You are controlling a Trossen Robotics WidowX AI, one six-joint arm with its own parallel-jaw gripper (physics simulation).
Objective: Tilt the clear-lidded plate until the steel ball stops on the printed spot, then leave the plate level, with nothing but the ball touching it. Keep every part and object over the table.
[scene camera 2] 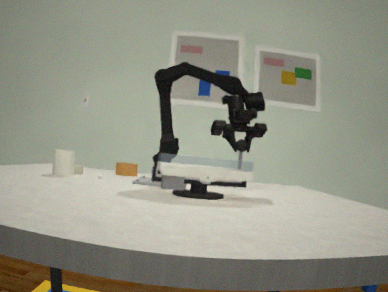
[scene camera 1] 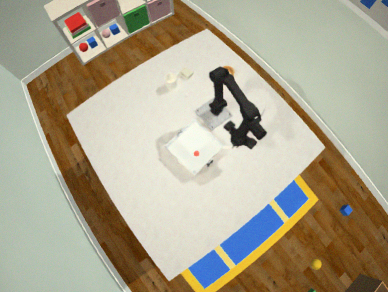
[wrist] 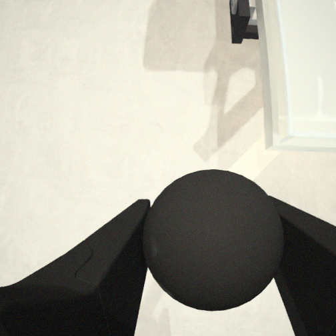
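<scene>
The white square plate (scene camera 1: 182, 146) (scene camera 2: 210, 172) (wrist: 312, 75) has a clear lid and stands on a black round foot (scene camera 2: 207, 195). It looks close to level; a slight tilt cannot be judged. The red printed spot (scene camera 1: 196, 153) shows through the lid. The steel ball cannot be made out. My gripper (scene camera 2: 242, 144) (wrist: 204, 208) is shut on a black round knob (wrist: 213, 250) on top of a thin grey post (scene camera 2: 240, 160) beside the plate. In the first scene view the arm hides the knob.
A grey block (scene camera 2: 174, 182) hangs below the plate's edge. The arm's grey base plate (scene camera 1: 220, 119) is close behind the plate. A white cup (scene camera 1: 171, 80) (scene camera 2: 64, 163), a pale block (scene camera 1: 186, 73) and an orange object (scene camera 1: 229, 70) (scene camera 2: 126, 169) stand farther back on the table (scene camera 1: 130, 200).
</scene>
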